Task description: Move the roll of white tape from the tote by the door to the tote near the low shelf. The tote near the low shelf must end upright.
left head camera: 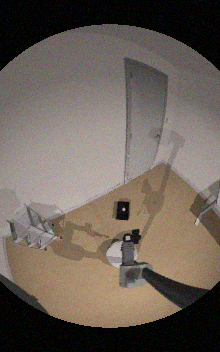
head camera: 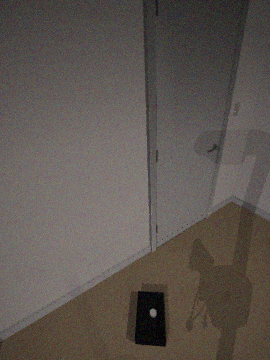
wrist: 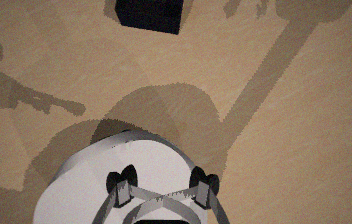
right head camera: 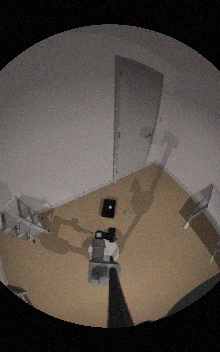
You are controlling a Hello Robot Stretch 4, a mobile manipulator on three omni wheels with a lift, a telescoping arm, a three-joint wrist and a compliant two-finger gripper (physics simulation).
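Where they show: gripper, fingertip midpoint: point(wrist: 163, 178); robot's base, link origin: point(left head camera: 121, 252) point(right head camera: 104, 250).
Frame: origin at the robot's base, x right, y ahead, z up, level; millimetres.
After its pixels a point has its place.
The black tote by the door point(head camera: 149, 332) @(x 16, y 630, z -24 mm) point(left head camera: 120, 215) @(x 2, y 630, z -25 mm) point(right head camera: 106, 213) @(x 3, y 622, z -25 mm) point(wrist: 152, 16) @(x 32, y 557, z 69 mm) stands upright on the floor; part of it shows at the top of the wrist view. The small roll of white tape point(head camera: 153, 312) @(x 56, y 744, z -1 mm) point(left head camera: 124, 209) @(x 73, y 732, z -6 mm) point(right head camera: 110, 207) @(x 67, y 729, z -4 mm) lies inside it. My gripper point(wrist: 163, 178) @(x 87, y 165, z 438 mm) is open and empty, pointing down over my round white base point(wrist: 125, 162) @(x -3, y 138, z 187 mm) point(left head camera: 113, 252) @(x -104, y 21, z 187 mm) point(right head camera: 111, 250) @(x 104, y 14, z 187 mm), well apart from the tote. The fingers are too small to make out in the left and right head camera views. The tote near the low shelf does not show in these views.
The grey door point(head camera: 187, 100) @(x 391, y 1486, z 1345 mm) point(left head camera: 145, 120) @(x 400, y 1492, z 1200 mm) point(right head camera: 135, 120) @(x 398, y 1490, z 1177 mm) is shut, behind the tote and to its right. A wire-framed rack with pale shelves stands at the left wall. A table's white leg point(left head camera: 197, 221) point(right head camera: 187, 225) shows at the right. Shadows of my body fall across the floor.
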